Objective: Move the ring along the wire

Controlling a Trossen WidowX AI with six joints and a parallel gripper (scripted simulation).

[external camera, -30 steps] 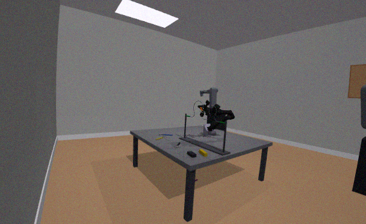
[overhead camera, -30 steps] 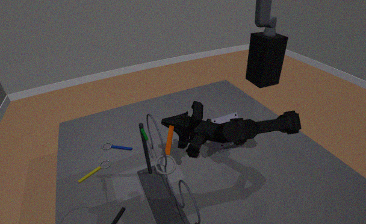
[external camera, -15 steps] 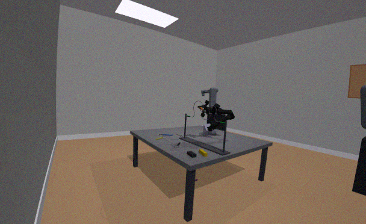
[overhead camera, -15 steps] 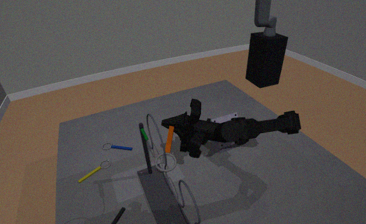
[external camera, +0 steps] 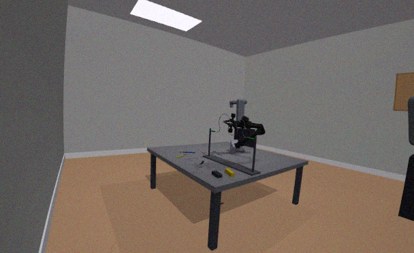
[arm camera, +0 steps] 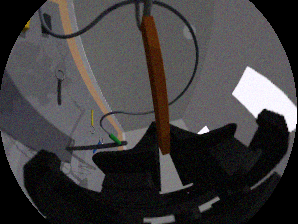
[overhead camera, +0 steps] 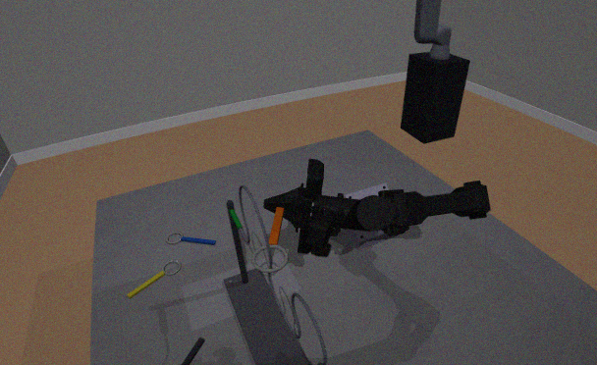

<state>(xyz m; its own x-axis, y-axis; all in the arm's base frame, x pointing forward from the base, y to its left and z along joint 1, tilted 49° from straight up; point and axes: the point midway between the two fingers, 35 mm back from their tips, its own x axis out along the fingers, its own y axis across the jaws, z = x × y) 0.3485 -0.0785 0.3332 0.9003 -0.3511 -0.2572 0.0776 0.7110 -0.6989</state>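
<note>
My gripper tip is now 90 mm to the right of the orange-handled ring and 10 mm short of it. The rest, counted from my gripper tip: yellow-handled ring 370 mm below, 290 mm ahead, 270 mm to the right; then blue-handled ring 400 mm to the right, 370 mm below, 190 mm ahead; then yellow block 370 mm to the left, 360 mm below, 200 mm ahead.
</note>
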